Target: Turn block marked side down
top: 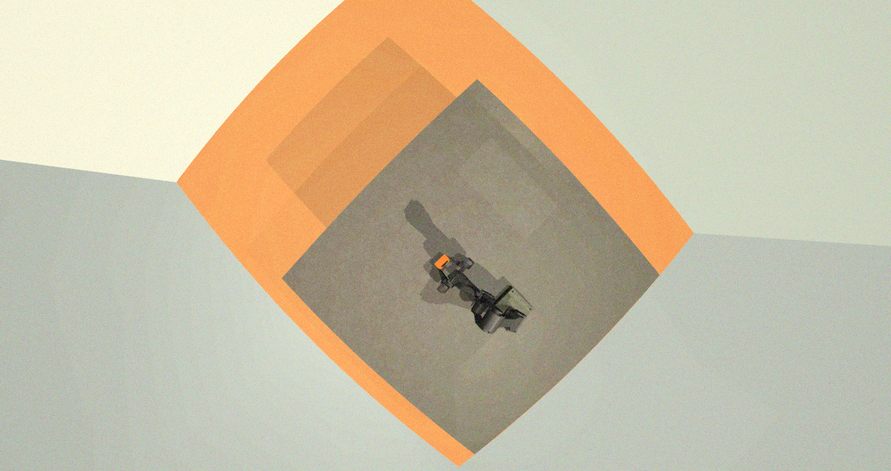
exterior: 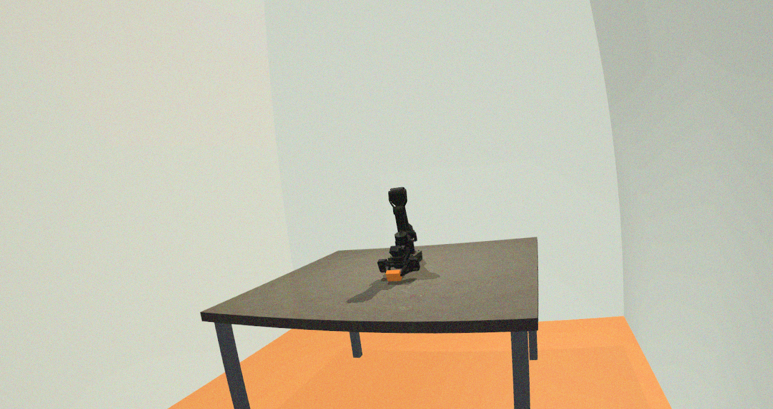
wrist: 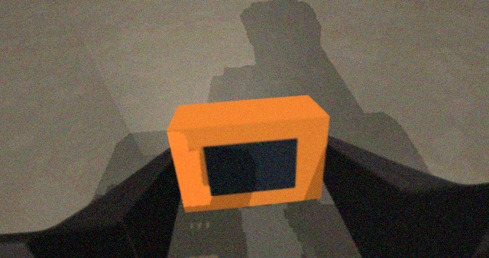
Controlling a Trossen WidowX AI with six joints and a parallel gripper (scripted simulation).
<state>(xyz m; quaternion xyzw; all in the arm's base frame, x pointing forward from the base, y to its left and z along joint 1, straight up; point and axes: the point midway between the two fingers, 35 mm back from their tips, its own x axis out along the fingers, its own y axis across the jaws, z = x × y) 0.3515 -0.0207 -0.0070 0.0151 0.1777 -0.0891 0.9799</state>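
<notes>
Now: gripper tip 1 cm past the block.
</notes>
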